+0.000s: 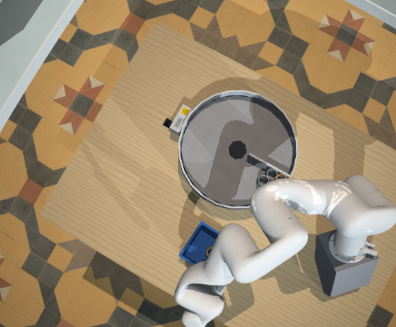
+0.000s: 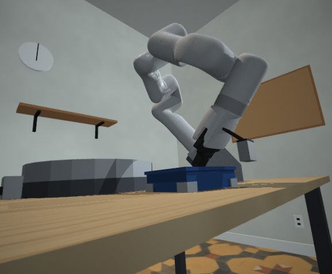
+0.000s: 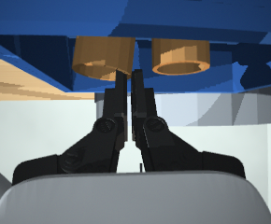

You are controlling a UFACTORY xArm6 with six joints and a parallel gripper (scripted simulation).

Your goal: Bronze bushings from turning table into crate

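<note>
My gripper is now 30 mm short of the blue crate, 10 mm to the left of it and 40 mm above it. From my hand the other things lie so: turning table (70 mm ahead, 390 mm to the right, 20 mm below).
</note>
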